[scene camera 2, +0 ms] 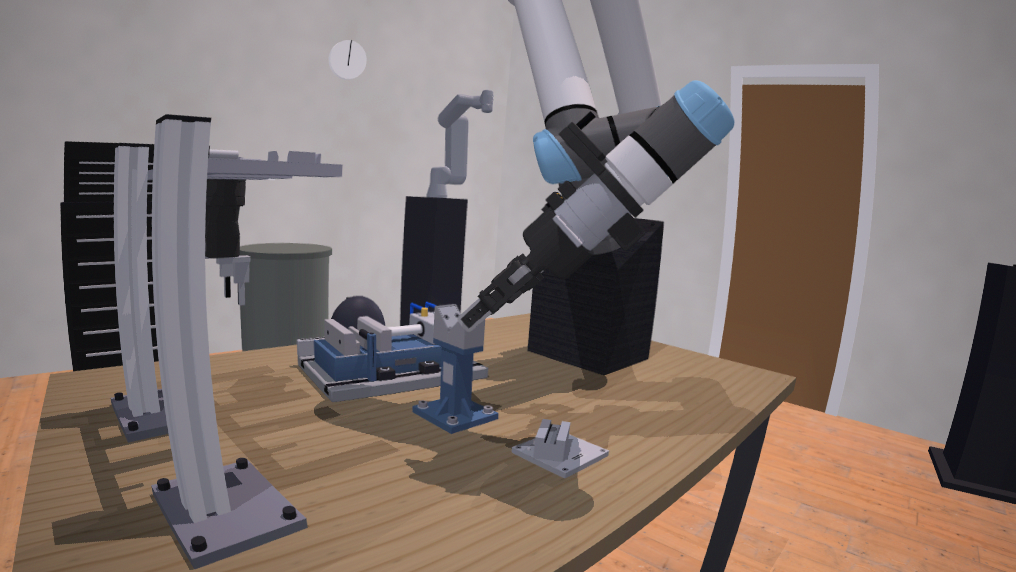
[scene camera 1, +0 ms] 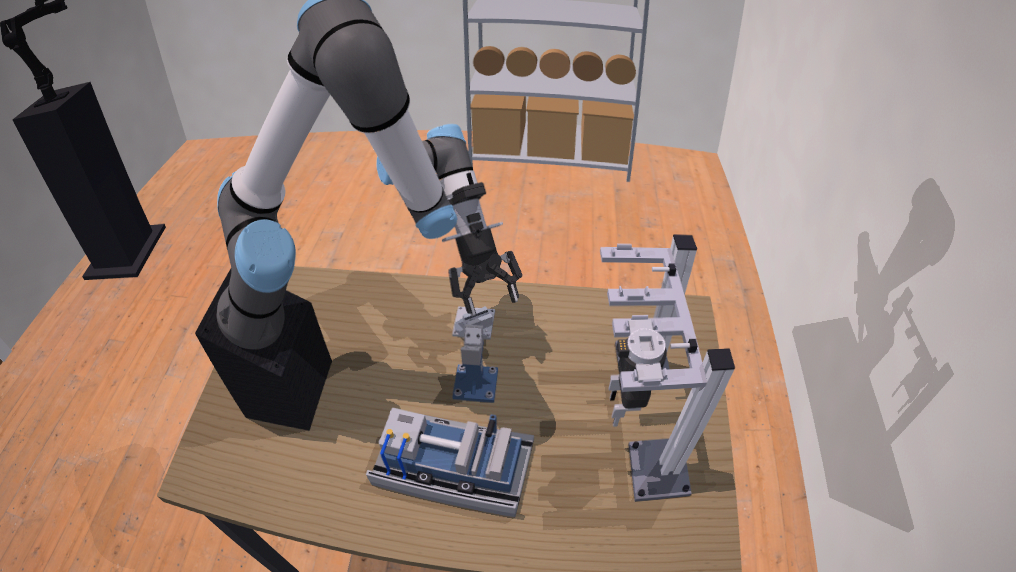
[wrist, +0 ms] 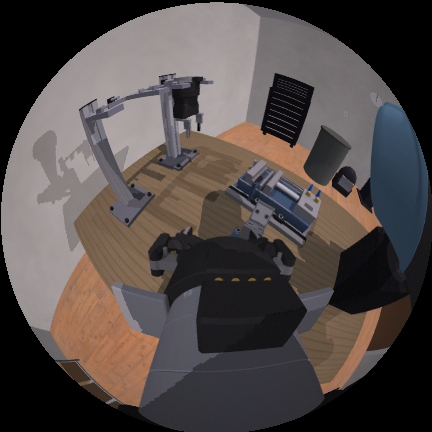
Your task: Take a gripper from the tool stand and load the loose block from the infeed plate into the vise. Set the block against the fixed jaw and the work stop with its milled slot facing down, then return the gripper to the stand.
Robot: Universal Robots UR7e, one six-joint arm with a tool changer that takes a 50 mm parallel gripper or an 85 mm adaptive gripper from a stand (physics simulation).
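Pixels of known places: end effector, tool point: (scene camera 1: 470,224); arm's base, origin of the base link: (scene camera 1: 249,317).
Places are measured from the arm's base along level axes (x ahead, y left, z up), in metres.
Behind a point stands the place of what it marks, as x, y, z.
Note:
My gripper (scene camera 1: 491,299) (scene camera 2: 470,315), the black adaptive one, is tilted and open, its fingers wide apart with nothing visible between them. Its tips overlap the pedestal's V-shaped head in scene camera 2; they are hidden in the wrist view. The grey block (scene camera 1: 480,317) @(0.471, 0.187, -0.218) (scene camera 2: 554,444) @(0.489, 0.211, -0.225) appears to sit on the infeed plate (scene camera 2: 587,454) @(0.445, 0.237, -0.248), slot upward; it is hidden in the wrist view. The vise (scene camera 1: 444,465) @(0.394, -0.218, -0.196) (scene camera 2: 412,358) @(0.407, -0.122, -0.212) (wrist: 281,202) @(0.396, -0.134, -0.197) shows a gap between the fixed jaw (scene camera 1: 499,452) @(0.500, -0.210, -0.161) (scene camera 2: 342,336) @(0.523, -0.166, -0.167) and movable jaw (scene camera 1: 467,446). The work stop (scene camera 1: 492,426) @(0.489, -0.150, -0.162) (scene camera 2: 371,355) @(0.495, -0.125, -0.192) stands beside them.
The V-headed pedestal (scene camera 1: 471,355) @(0.454, -0.012, -0.111) (scene camera 2: 455,380) @(0.473, 0.035, -0.192) (wrist: 260,214) @(0.455, 0.007, -0.110) stands between infeed plate and vise. The tool stand (scene camera 1: 693,419) @(0.834, -0.253, -0.025) (scene camera 2: 186,319) @(0.858, 0.059, -0.050) (wrist: 111,165) @(0.847, 0.042, -0.089) is on the table's other side; the parallel gripper (scene camera 1: 634,390) (scene camera 2: 225,220) (wrist: 185,102) hangs in it.

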